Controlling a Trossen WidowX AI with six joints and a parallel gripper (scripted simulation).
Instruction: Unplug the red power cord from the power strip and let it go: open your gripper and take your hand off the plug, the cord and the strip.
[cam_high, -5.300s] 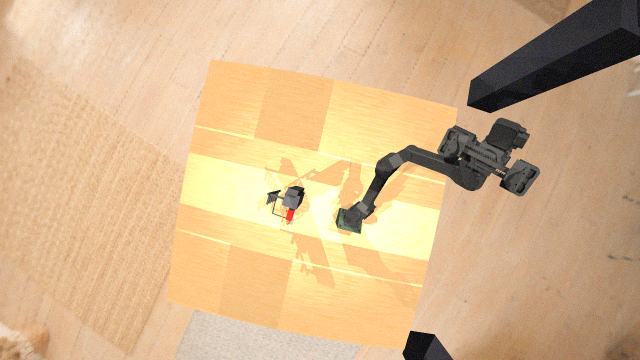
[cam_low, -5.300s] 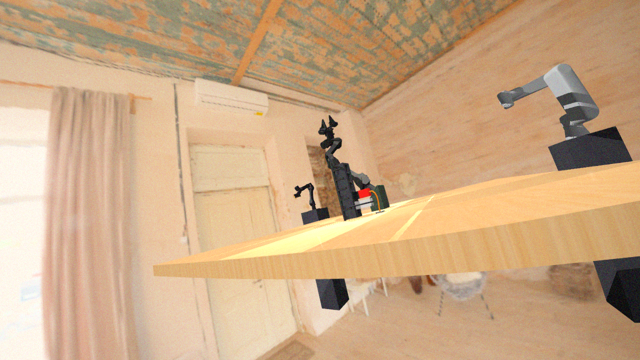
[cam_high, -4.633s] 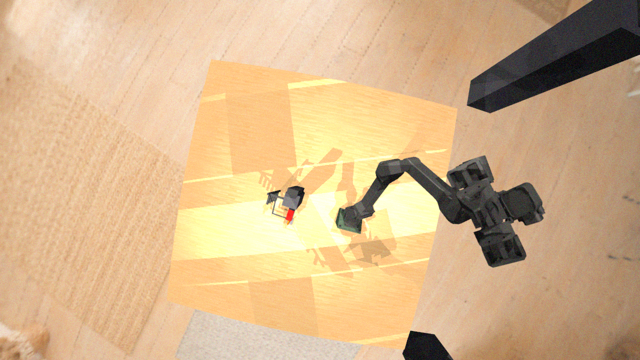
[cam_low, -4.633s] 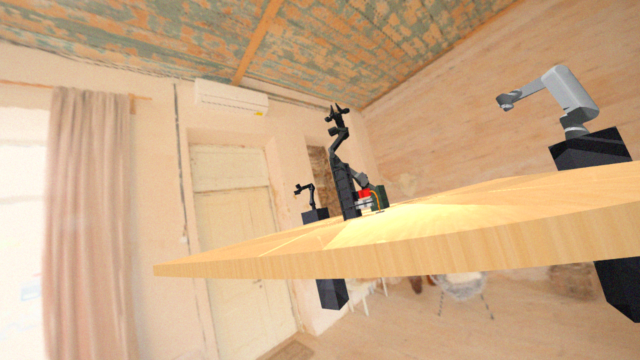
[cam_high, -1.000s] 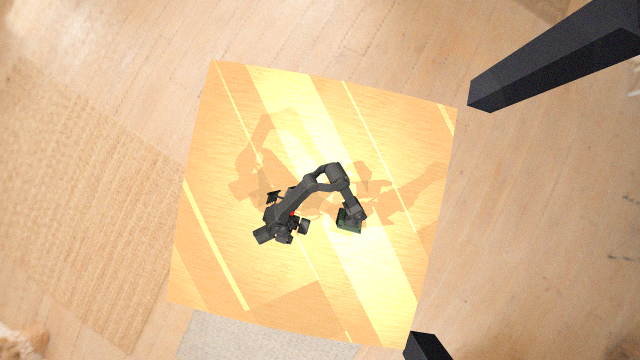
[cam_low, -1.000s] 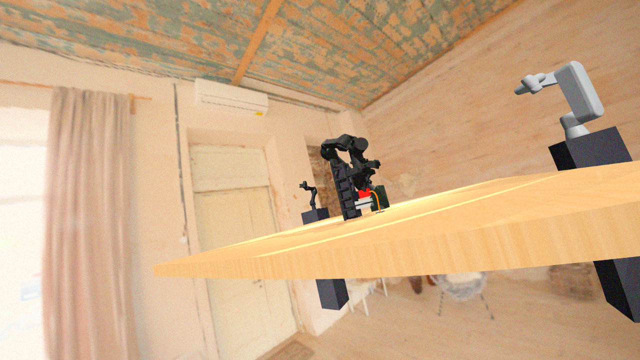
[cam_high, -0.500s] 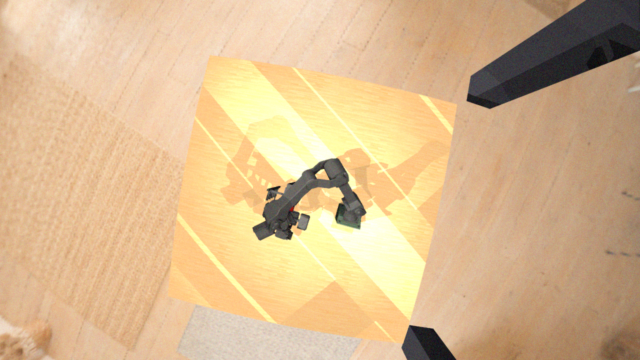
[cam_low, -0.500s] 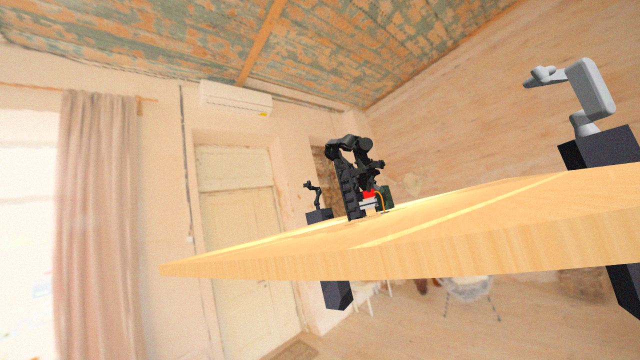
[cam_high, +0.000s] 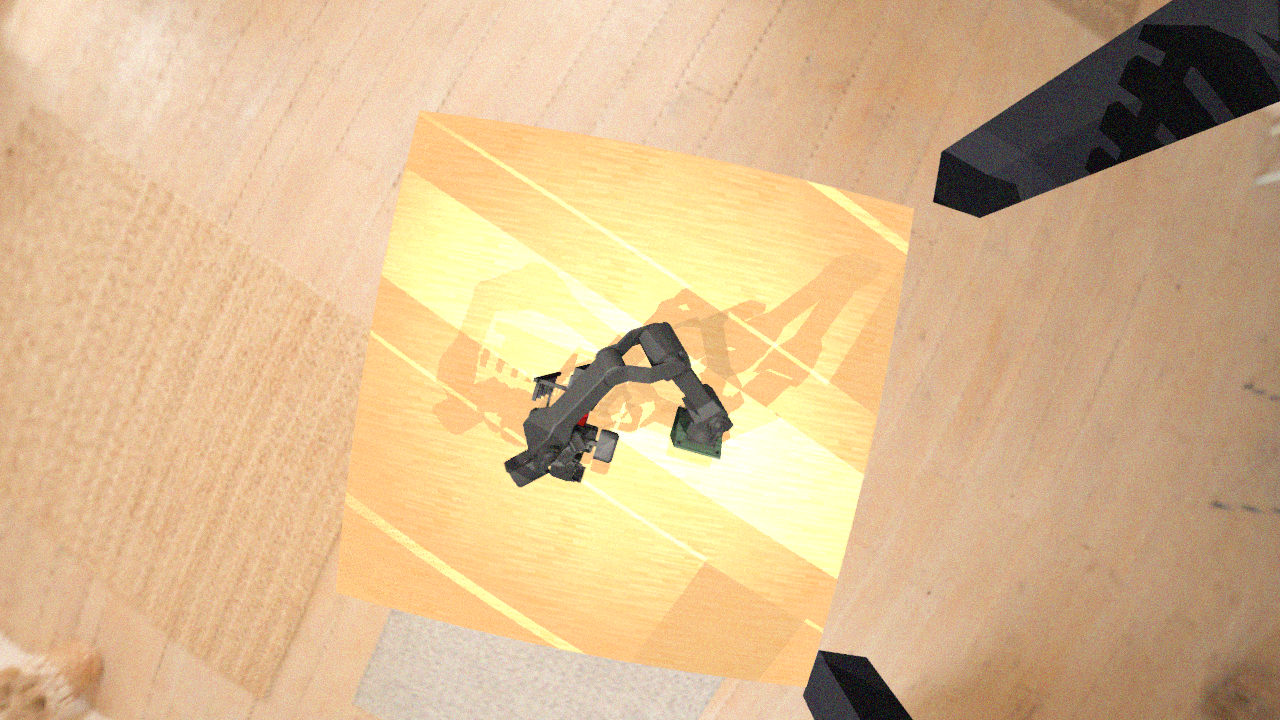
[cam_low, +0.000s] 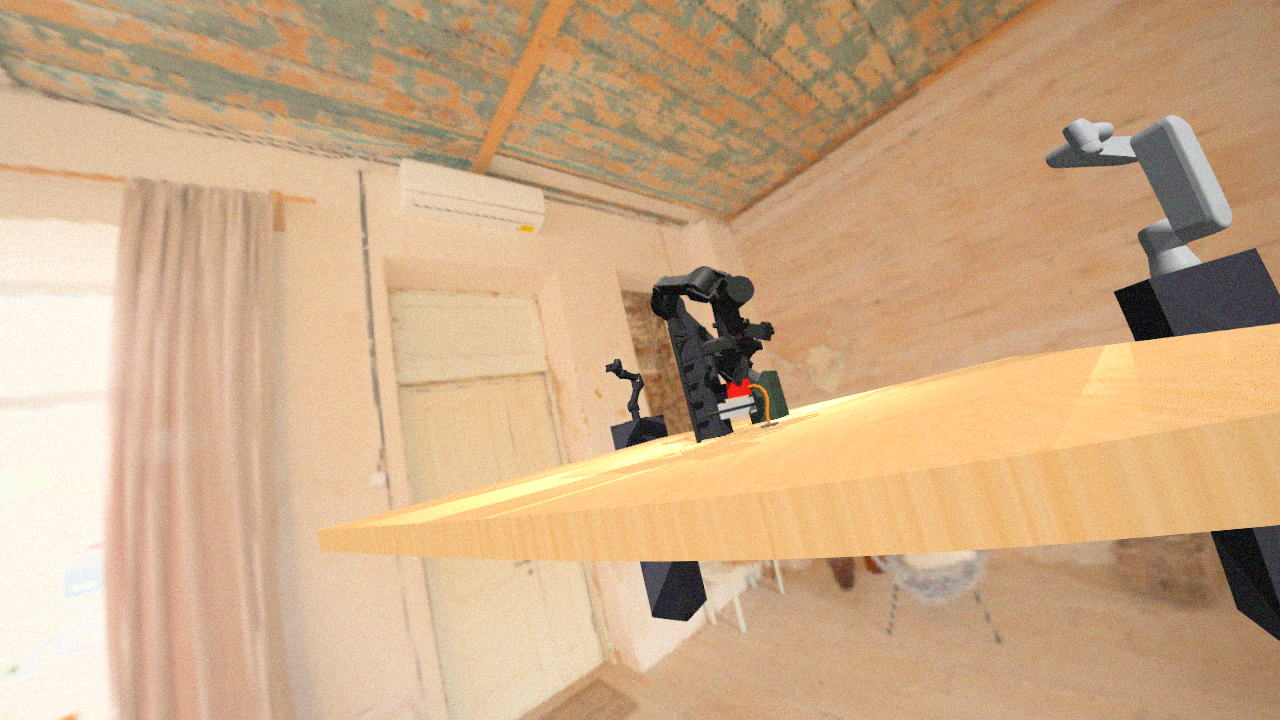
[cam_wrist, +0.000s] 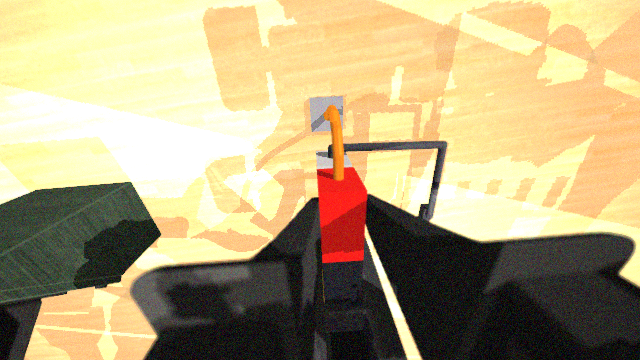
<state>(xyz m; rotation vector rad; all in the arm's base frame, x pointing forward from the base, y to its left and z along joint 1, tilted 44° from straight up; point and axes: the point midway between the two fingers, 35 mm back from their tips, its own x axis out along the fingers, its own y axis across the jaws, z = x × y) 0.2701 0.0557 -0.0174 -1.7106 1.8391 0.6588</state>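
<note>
Right now the red plug is 3 cm to the right of my gripper tip.
</note>
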